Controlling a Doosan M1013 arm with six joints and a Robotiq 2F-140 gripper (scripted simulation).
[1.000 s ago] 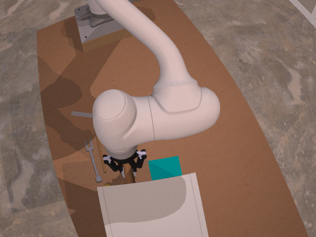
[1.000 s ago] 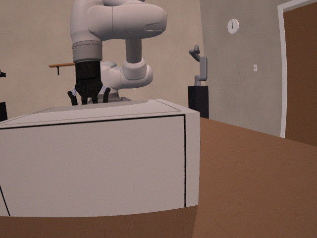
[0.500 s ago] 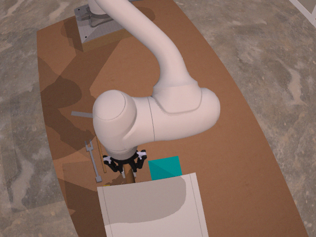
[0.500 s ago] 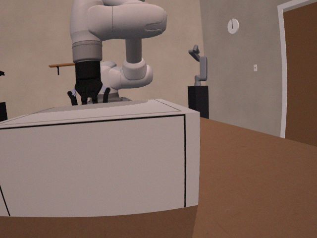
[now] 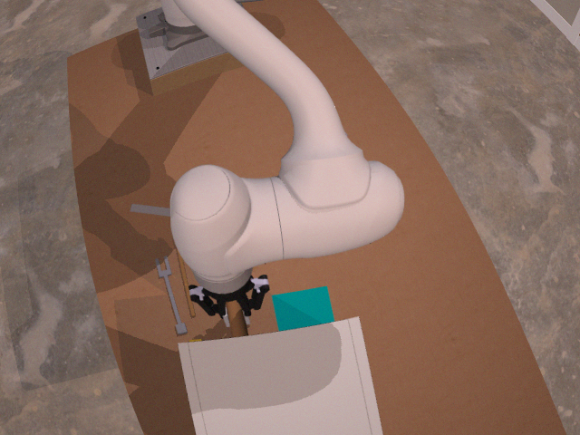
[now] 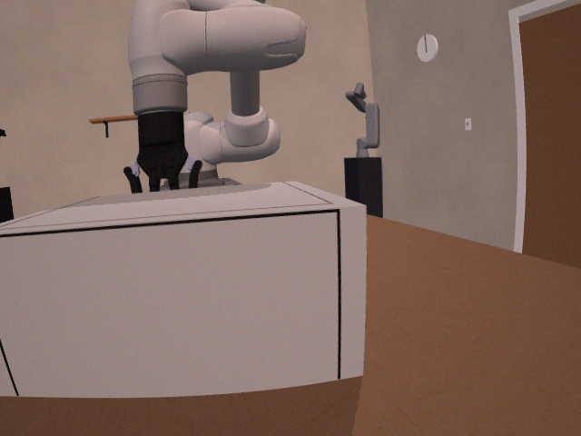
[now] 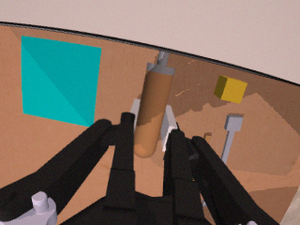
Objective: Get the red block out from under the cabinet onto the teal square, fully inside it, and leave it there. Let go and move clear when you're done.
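The teal square lies 40 mm ahead of my hand, 120 mm to the left of it and 40 mm below it. Also, from my hand: small yellow block: 30 mm ahead, 90 mm to the right, 20 mm below; then thin wooden stick: 120 mm behind, 70 mm to the right, 30 mm below; then long hook tool: 120 mm ahead, 10 mm to the left, 20 mm below.
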